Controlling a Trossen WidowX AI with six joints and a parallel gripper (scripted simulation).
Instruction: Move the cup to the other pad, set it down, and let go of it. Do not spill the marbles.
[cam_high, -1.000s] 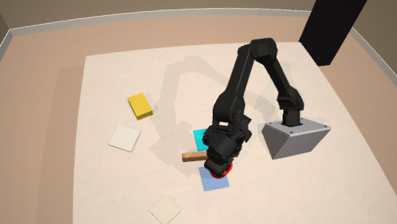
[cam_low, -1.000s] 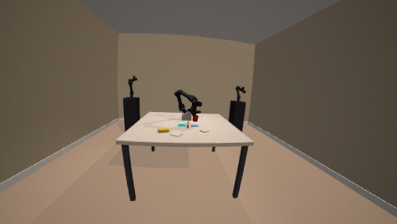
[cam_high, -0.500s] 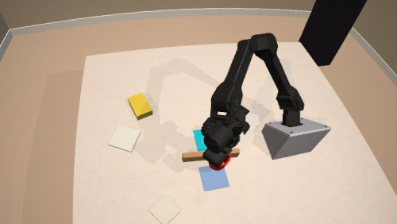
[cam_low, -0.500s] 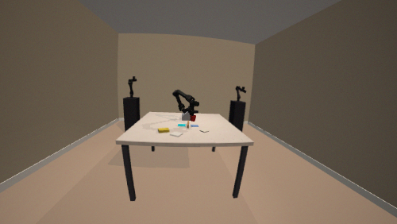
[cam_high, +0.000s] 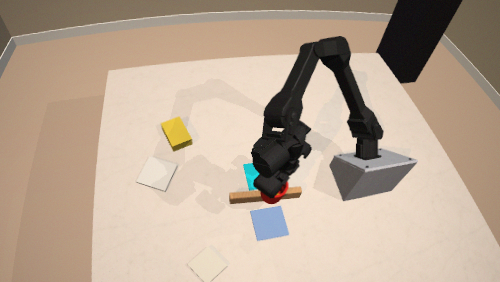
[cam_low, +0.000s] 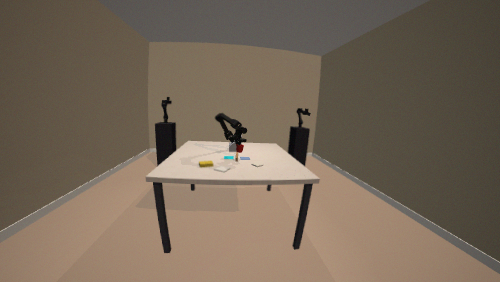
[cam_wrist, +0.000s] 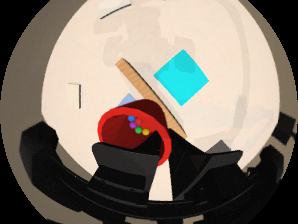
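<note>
Right now the cyan tile is 10 mm ahead of my gripper tip, 90 mm to the right of it and 110 mm below it. Round my gripper tip: cup 20 mm ahead, 20 mm to the left; then yellow block 250 mm ahead, 300 mm to the right, 90 mm below.
</note>
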